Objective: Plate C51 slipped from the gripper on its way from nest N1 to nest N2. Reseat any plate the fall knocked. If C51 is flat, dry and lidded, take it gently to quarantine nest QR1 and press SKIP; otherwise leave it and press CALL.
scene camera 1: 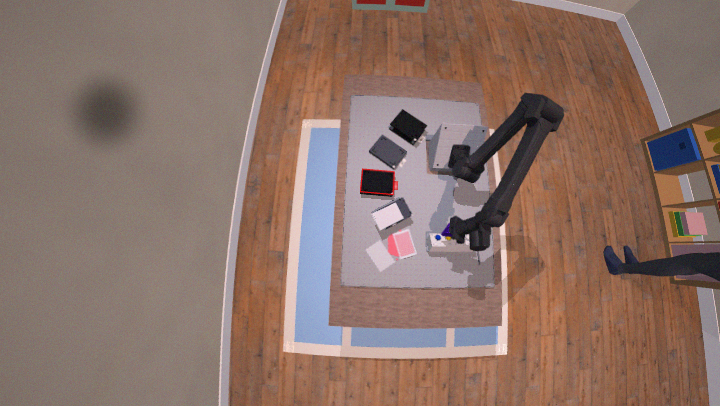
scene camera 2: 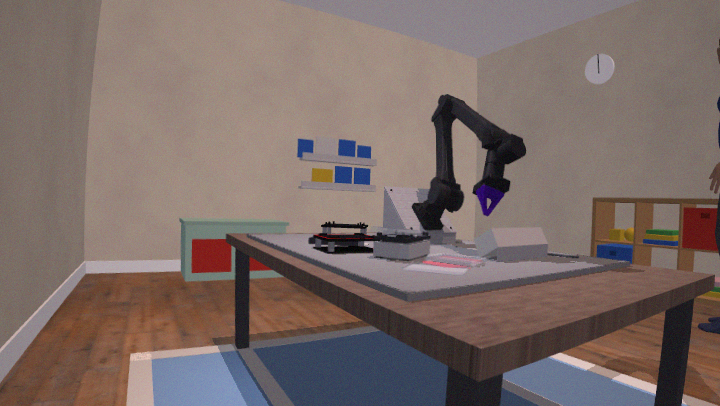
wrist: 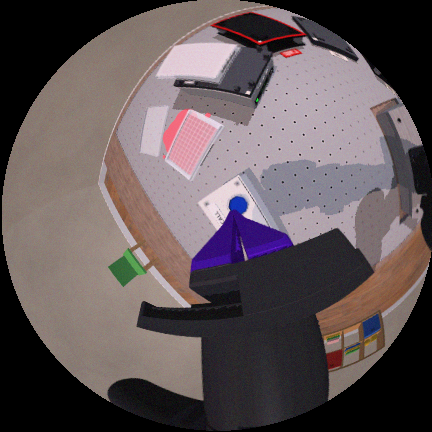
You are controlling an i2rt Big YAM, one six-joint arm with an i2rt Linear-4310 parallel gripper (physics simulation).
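Places are measured from the arm's base along level axes (x ahead, y right, z down), in centimetres.
Pixels of known places: gripper, fingertip midpoint: [scene camera 1: 441, 234] [scene camera 2: 486, 215] [wrist: 233, 214]; arm's base, origin of the base link: [scene camera 1: 458, 156] [scene camera 2: 426, 217].
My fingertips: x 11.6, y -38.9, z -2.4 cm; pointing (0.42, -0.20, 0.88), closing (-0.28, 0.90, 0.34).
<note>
Ahead of a thing's pixels: the offset from my fingertips to its top centre. "*": to the spot under its first point.
My gripper [scene camera 1: 446, 233] [scene camera 2: 487, 213] [wrist: 233, 214] is shut and empty, its purple fingertips above the white button panel {dz +3.1, dx -7.5, dy -3.3 cm} [scene camera 1: 448, 247] [scene camera 2: 514, 242] [wrist: 214, 199]. In the wrist view the tips overlap the near edge of the blue CALL button {dz +4.0, dx +0.0, dy -1.1 cm} [wrist: 238, 204]; contact cannot be told. The fingers hide the other buttons there. A pink-filled plate {dz +10.0, dx +14.6, dy -4.1 cm} [scene camera 1: 403, 244] [wrist: 194, 145] lies on the mat, with a pink spill [scene camera 1: 393, 242] [wrist: 173, 131] beside and partly under it. A clear lid {dz +10.7, dx +26.4, dy -10.1 cm} [scene camera 1: 379, 256] [wrist: 154, 131] lies apart. A white plate {dz +3.4, dx +23.7, dy +8.4 cm} [scene camera 1: 387, 215] [wrist: 197, 61] sits off-centre on a grey-and-black device {* dz +6.0, dx +15.6, dy +13.0 cm} [scene camera 1: 404, 207] [wrist: 250, 75].
A red-edged black nest {dz +6.9, dx +28.5, dy +25.8 cm} [scene camera 1: 377, 182] [wrist: 257, 27] with a red QR1 tag {* dz +11.3, dx +18.4, dy +24.9 cm} [wrist: 291, 53] stands beyond the device. A dark grey unit {dz +8.9, dx +22.9, dy +43.4 cm} [scene camera 1: 387, 151] and a black unit {dz +5.3, dx +12.1, dy +57.7 cm} [scene camera 1: 408, 126] stand further back. A sloped grey housing [scene camera 1: 446, 146] stands near the arm's base.
</note>
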